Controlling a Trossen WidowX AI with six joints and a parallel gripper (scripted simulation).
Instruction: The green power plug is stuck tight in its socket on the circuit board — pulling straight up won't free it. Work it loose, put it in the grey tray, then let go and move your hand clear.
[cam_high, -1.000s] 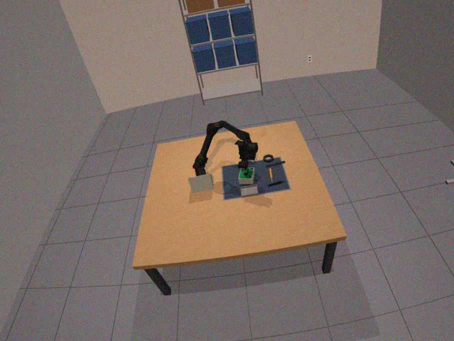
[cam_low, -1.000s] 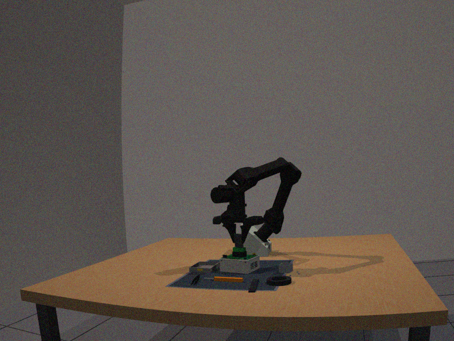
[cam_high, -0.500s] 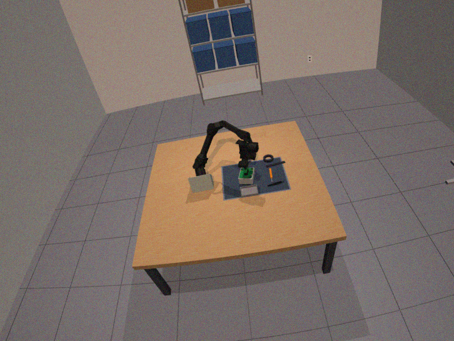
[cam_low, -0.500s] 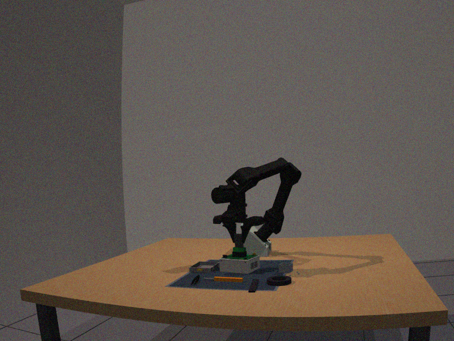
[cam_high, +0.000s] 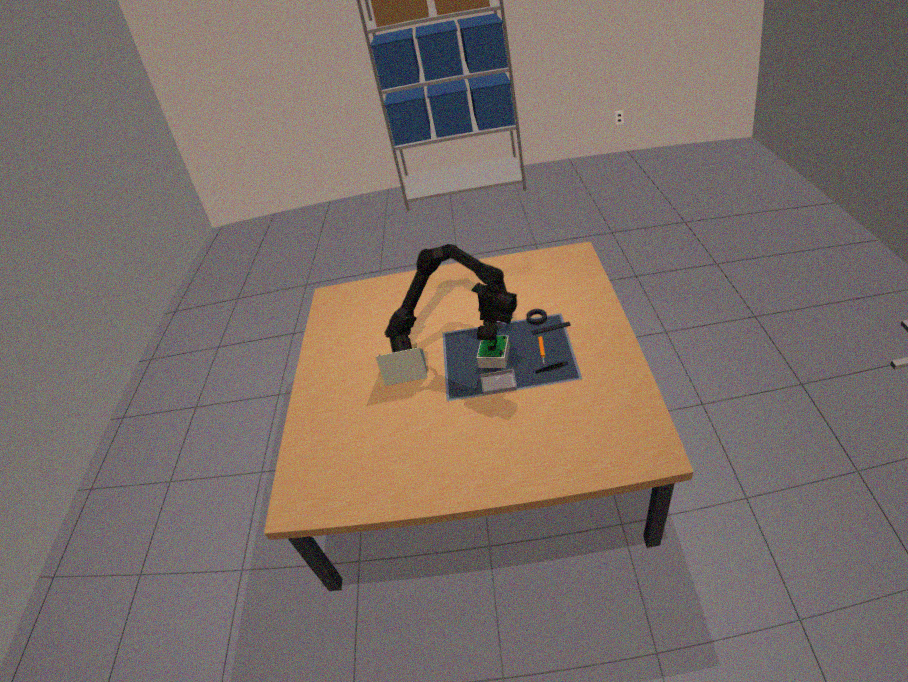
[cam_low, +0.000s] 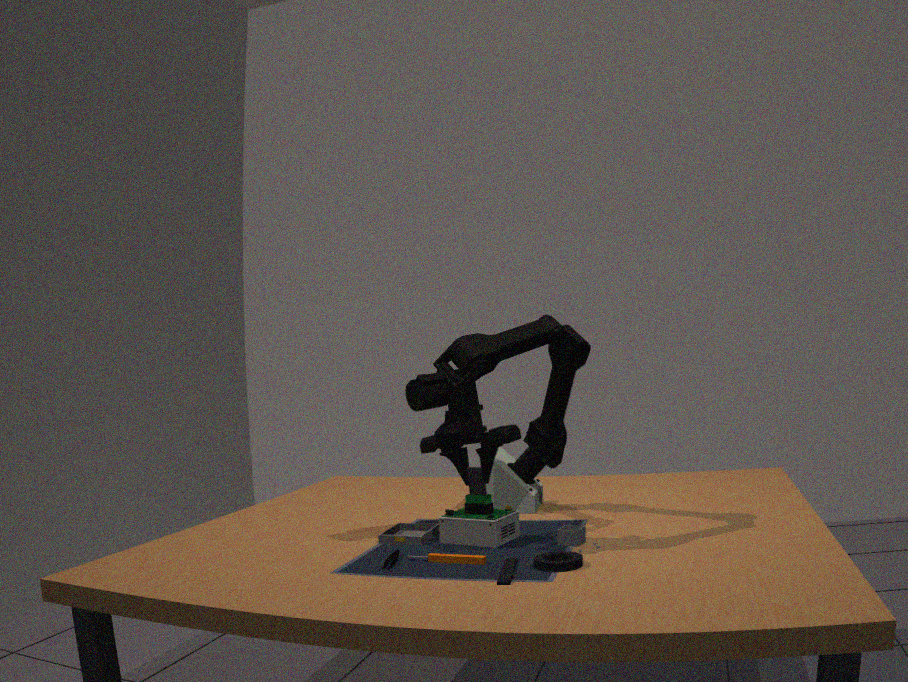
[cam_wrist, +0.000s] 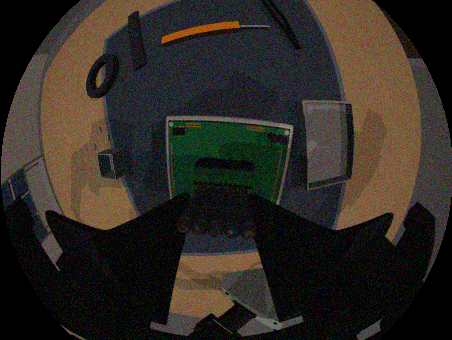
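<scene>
The green power plug is 20 mm below my gripper tip. The rest, counted from my gripper tip: dark blue mat (110 mm below, 50 mm ahead, 10 mm to the left); grey tray (140 mm to the right, 110 mm below, 10 mm ahead); orange screwdriver (170 mm ahead, 100 mm below, 20 mm to the left).
</scene>
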